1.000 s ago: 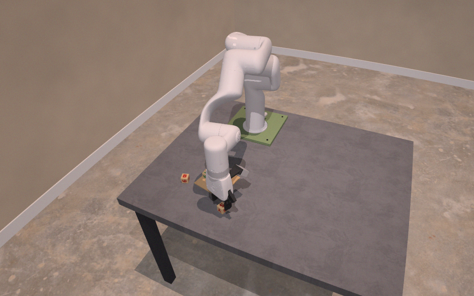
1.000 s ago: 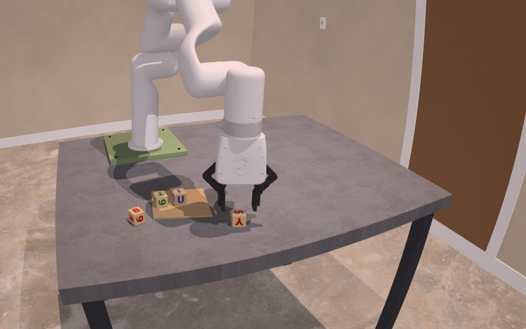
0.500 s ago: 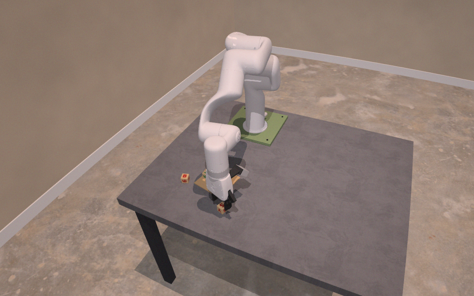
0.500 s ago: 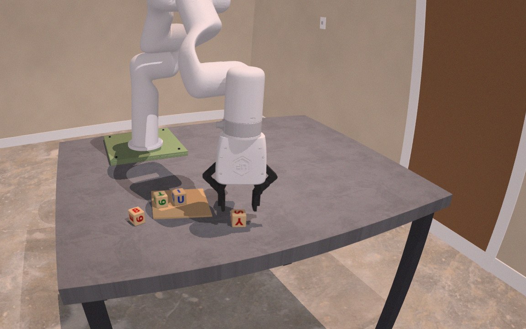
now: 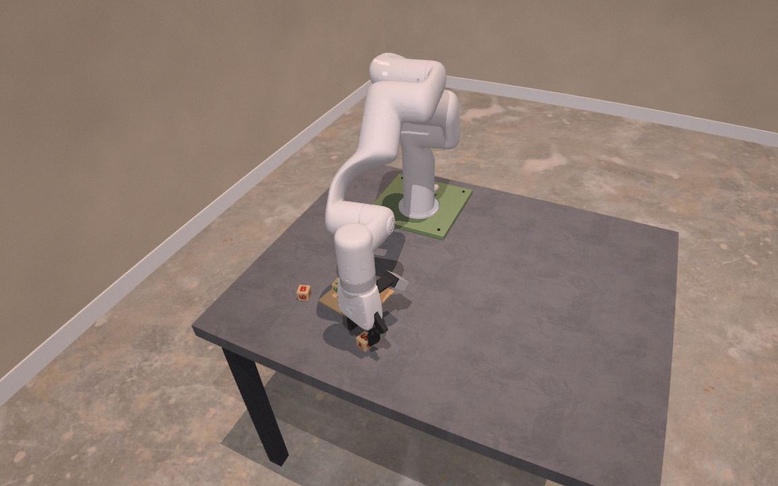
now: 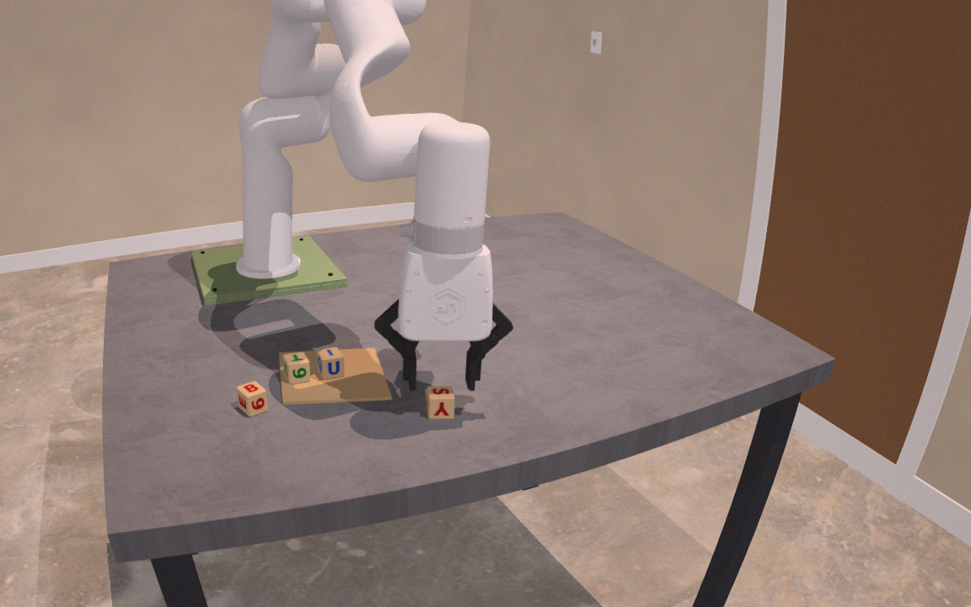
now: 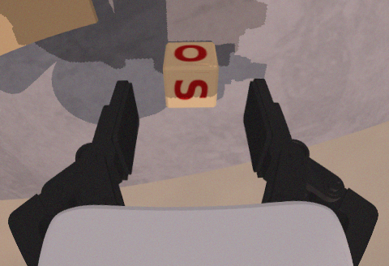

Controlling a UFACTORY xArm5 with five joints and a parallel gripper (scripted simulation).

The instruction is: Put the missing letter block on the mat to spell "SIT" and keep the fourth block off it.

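Now: hand 4 cm above the wooden block. Round my hand: tan mat (12 cm behind, 11 cm to the right, 5 cm below); red B block (5 cm behind, 23 cm to the right, 4 cm below).
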